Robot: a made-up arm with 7 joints. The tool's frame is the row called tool.
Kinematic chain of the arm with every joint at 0, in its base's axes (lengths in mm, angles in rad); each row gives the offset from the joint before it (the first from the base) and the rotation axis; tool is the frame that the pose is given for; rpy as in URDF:
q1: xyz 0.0 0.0 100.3 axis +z
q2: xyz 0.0 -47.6 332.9 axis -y
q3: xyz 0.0 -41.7 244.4 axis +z
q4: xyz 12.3 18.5 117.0 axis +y
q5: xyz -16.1 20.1 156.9 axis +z
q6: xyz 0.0 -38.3 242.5 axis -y
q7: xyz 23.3 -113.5 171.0 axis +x
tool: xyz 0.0 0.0 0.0 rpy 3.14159 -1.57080 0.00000
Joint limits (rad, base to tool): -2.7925..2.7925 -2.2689..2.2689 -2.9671..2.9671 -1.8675..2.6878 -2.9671..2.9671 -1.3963..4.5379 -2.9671..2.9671
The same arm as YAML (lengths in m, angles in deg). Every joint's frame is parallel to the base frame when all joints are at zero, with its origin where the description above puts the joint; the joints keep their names.
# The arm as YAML. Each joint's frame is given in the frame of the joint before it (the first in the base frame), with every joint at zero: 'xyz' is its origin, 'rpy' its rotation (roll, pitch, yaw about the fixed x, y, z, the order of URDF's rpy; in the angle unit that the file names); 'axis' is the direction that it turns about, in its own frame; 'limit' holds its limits. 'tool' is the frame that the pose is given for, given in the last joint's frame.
units:
  length: m
  angle: deg
joints:
  - name: q1
    type: revolute
    origin:
      xyz: [0.0, 0.0, 0.1003]
      rpy: [0.0, 0.0, 0.0]
    axis: "+z"
    limit:
      lower: -160.0
      upper: 160.0
  - name: q2
    type: revolute
    origin:
      xyz: [0.0, -0.0476, 0.3329]
      rpy: [0.0, 0.0, 0.0]
    axis: "-y"
    limit:
      lower: -130.0
      upper: 130.0
  - name: q3
    type: revolute
    origin:
      xyz: [0.0, -0.0417, 0.2444]
      rpy: [0.0, 0.0, 0.0]
    axis: "+z"
    limit:
      lower: -170.0
      upper: 170.0
  - name: q4
    type: revolute
    origin:
      xyz: [0.0123, 0.0185, 0.117]
      rpy: [0.0, 0.0, 0.0]
    axis: "+y"
    limit:
      lower: -107.0
      upper: 154.0
  - name: q5
    type: revolute
    origin:
      xyz: [-0.0161, 0.0201, 0.1569]
      rpy: [0.0, 0.0, 0.0]
    axis: "+z"
    limit:
      lower: -170.0
      upper: 170.0
  - name: q6
    type: revolute
    origin:
      xyz: [0.0, -0.0383, 0.2425]
      rpy: [0.0, 0.0, 0.0]
    axis: "-y"
    limit:
      lower: -80.0
      upper: 260.0
  - name: q7
    type: revolute
    origin:
      xyz: [0.0233, -0.1135, 0.171]
      rpy: [0.0, 0.0, 0.0]
    axis: "+x"
    limit:
      lower: -170.0
      upper: 170.0
tool:
  origin:
    xyz: [0.0, 0.0, 0.0]
    rpy: [180.0, -90.0, 0.0]

